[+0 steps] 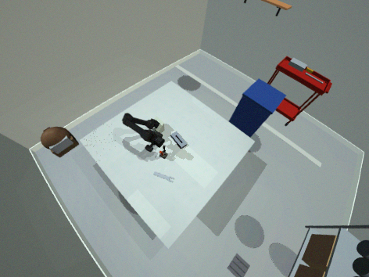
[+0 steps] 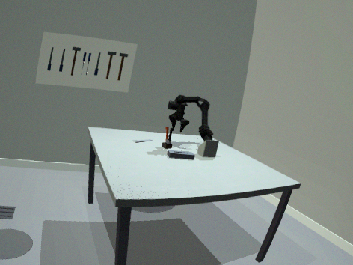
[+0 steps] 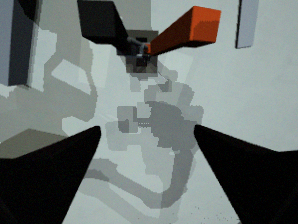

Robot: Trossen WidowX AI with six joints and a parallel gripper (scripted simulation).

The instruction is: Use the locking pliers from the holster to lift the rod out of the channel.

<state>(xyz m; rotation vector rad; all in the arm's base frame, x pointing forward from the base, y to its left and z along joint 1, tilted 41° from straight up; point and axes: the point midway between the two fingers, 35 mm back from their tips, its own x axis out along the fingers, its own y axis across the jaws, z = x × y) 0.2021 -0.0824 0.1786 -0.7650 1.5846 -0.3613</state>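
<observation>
Right now my gripper tip is 7 cm short of the dark holster, 3 cm to the right of it and 13 cm above it. The rest, counted from my gripper tip: flat grey strip (25 cm ahead, 10 cm to the right, 13 cm below); grey channel block (6 cm ahead, 25 cm to the left, 12 cm below).
</observation>
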